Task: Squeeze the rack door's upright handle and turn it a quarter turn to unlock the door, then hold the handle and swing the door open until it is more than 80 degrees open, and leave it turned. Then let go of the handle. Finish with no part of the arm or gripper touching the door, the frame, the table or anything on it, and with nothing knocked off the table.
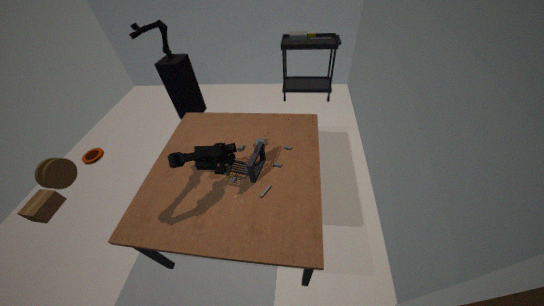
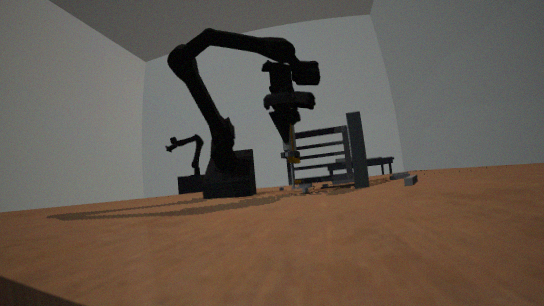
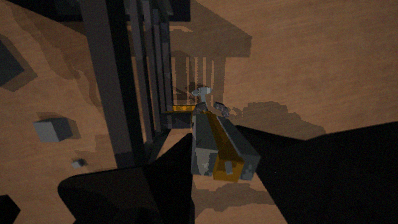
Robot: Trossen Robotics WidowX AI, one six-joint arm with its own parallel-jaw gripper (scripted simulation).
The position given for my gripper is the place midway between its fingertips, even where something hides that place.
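I can see my gripper [image 2: 287,143], and image 3 [image 3: 213,133] gives me a view of the gripper too.
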